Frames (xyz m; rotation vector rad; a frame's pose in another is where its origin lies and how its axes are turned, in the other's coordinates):
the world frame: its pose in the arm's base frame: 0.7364 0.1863 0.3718 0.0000 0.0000 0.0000
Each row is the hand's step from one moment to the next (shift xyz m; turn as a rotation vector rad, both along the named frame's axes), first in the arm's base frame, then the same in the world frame.
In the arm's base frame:
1: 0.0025 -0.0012 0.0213 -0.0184 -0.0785 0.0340
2: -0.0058 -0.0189 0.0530 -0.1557 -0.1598 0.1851
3: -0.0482 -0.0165 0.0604 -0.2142 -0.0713 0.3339
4: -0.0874 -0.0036 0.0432 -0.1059 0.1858 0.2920
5: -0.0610 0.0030 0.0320 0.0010 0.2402 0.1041
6: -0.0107 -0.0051 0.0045 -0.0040 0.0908 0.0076
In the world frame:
1: 0.0025 -0.0012 0.0213 -0.0184 -0.0785 0.0340
2: -0.0058 -0.0189 0.0530 -0.1557 -0.1598 0.1851
3: -0.0482 -0.0165 0.0604 -0.2142 -0.0713 0.3339
4: -0.0874 -0.0036 0.0432 -0.1059 0.1858 0.2920
5: -0.0610 0.0030 0.0320 0.0010 0.2402 0.1041
6: -0.0107 -0.0051 0.0045 -0.0040 0.0908 0.0076

